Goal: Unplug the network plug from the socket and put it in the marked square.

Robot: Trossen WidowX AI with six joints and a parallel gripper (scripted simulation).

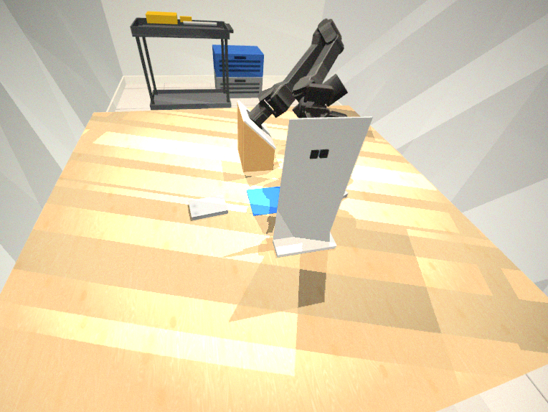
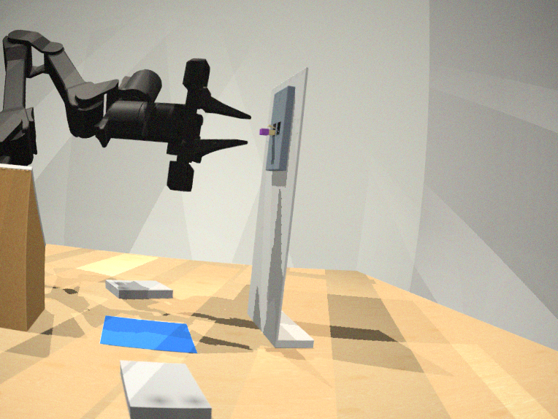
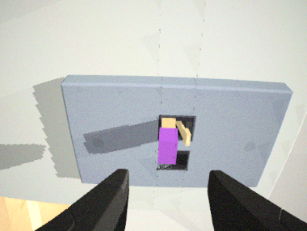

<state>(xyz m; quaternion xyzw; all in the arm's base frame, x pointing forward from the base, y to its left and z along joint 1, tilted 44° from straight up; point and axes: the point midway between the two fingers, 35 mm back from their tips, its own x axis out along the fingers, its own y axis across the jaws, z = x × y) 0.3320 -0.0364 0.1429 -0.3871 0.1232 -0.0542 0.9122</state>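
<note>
The network plug lies 3 cm ahead of my gripper tip. The rest, counted from my gripper tip: blue marked square (12 cm behind, 6 cm to the right, 28 cm below); then upright panel (5 cm ahead, 1 cm to the right, 11 cm below).
</note>
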